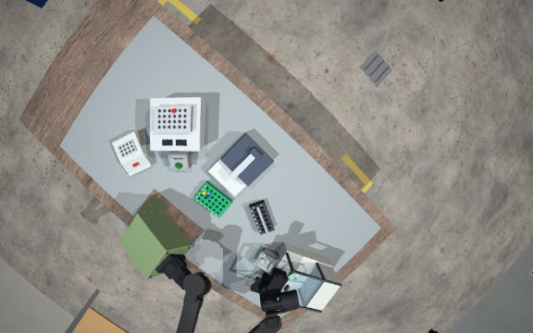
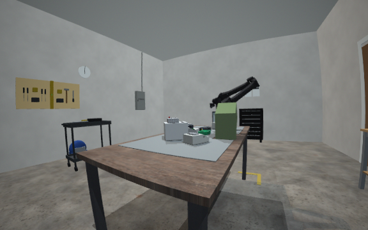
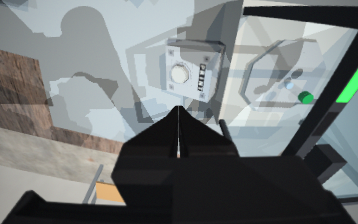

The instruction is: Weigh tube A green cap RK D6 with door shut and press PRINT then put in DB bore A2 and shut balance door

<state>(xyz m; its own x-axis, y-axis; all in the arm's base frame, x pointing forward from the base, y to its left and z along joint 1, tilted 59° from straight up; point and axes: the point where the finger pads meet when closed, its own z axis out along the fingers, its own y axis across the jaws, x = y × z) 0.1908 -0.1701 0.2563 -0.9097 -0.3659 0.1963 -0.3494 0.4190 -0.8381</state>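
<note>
Right now the sliding door is 4 cm ahead of my hand, 11 cm to the right of it and 4 cm above it. Also, from my hand: green-capped tube 5 cm ahead, 14 cm to the right, 6 cm below; then white print key 10 cm below; then balance pan 5 cm ahead, 14 cm to the right, 9 cm below.
</note>
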